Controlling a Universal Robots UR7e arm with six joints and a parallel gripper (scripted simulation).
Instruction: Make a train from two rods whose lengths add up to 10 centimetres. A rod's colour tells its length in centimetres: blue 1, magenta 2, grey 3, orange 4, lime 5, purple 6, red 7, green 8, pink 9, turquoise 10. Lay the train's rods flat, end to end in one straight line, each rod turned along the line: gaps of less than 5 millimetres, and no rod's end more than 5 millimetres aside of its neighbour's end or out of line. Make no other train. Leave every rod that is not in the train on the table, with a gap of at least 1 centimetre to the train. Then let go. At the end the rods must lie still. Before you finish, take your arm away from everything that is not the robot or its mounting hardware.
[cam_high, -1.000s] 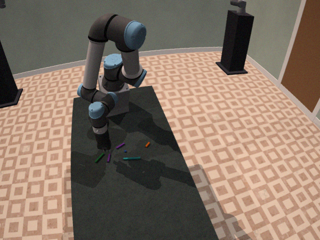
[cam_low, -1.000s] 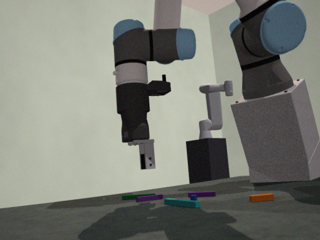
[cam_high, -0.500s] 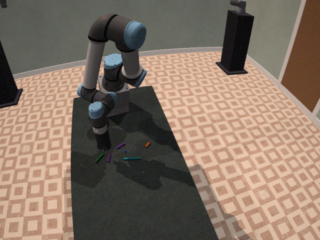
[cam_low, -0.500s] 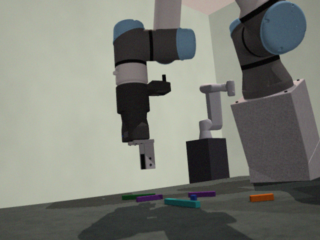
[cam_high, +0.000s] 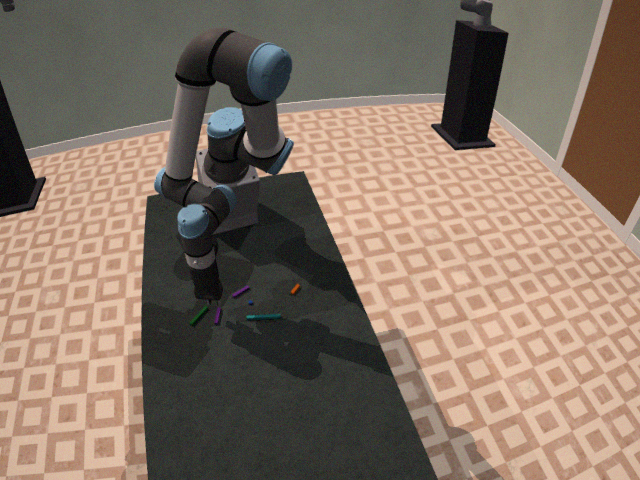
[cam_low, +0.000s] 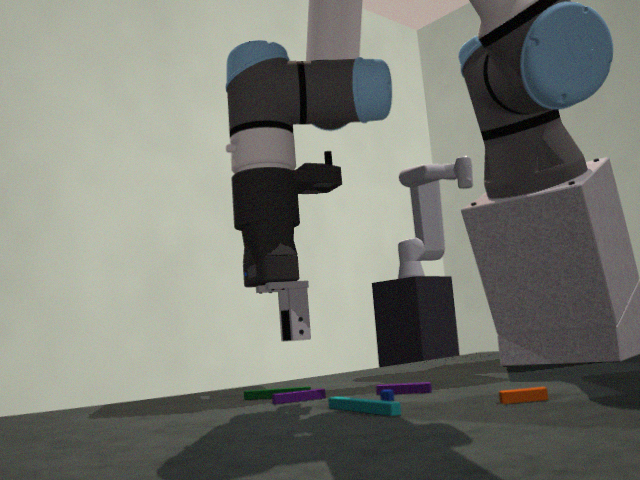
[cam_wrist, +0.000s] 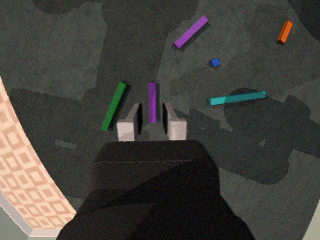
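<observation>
Right now the purple rod is 80 mm below my hand. From my hand the other things lie so: turquoise rod (130 mm to the left, 80 mm below, 40 mm ahead); small blue rod (110 mm to the left, 80 mm below, 30 mm behind); green rod (80 mm below, 60 mm to the right, 10 mm behind).
</observation>
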